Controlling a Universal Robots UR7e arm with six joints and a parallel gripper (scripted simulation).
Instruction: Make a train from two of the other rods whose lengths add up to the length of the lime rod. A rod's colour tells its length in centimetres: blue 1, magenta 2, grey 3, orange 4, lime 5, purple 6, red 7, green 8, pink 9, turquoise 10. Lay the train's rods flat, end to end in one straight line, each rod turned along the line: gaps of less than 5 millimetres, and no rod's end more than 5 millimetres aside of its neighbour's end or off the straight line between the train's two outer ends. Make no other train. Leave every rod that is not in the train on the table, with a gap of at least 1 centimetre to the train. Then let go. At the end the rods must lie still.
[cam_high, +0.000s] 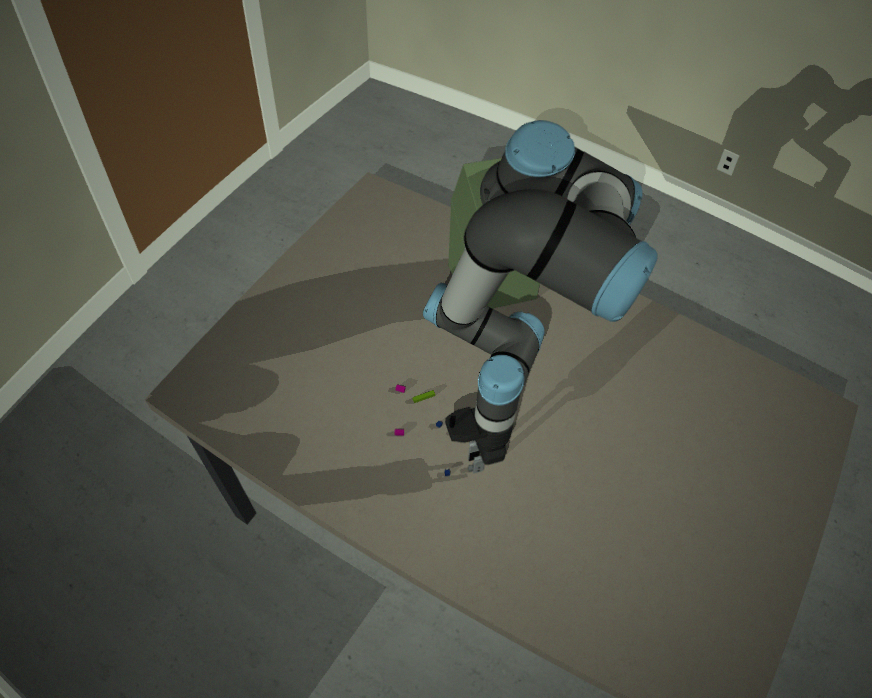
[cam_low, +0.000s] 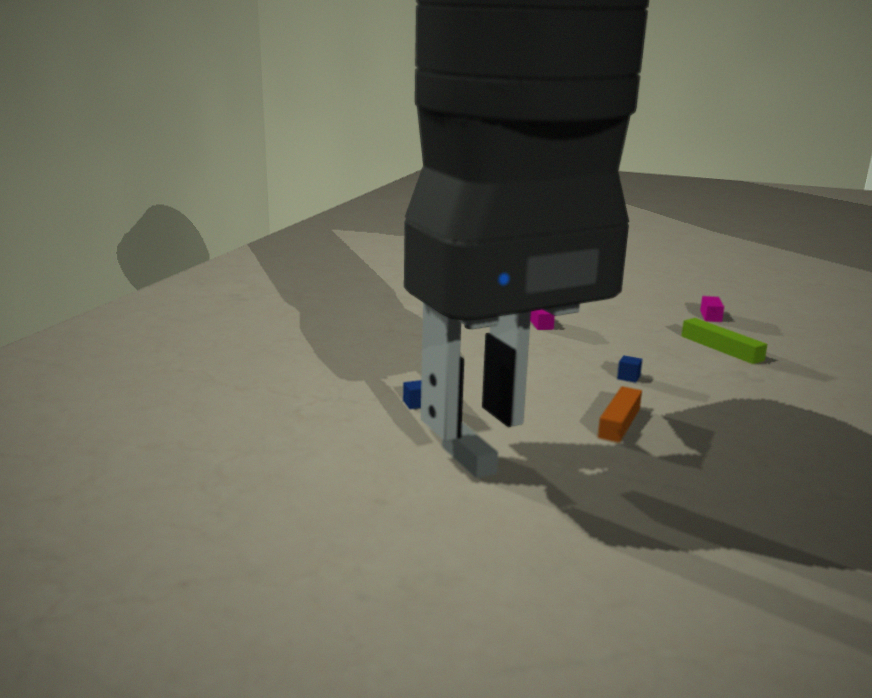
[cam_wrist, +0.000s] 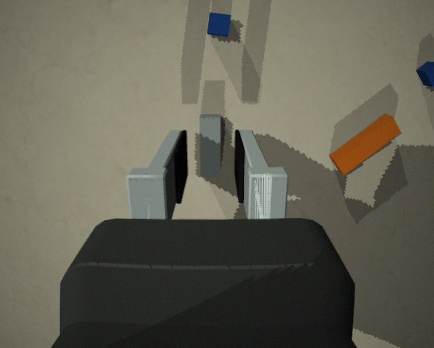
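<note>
My gripper is now 3 cm above the grey rod. From my hand the other things lie so: lime rod: 7 cm behind, 19 cm to the right, 3 cm below; then orange rod: 4 cm behind, 7 cm to the right, 3 cm below.
</note>
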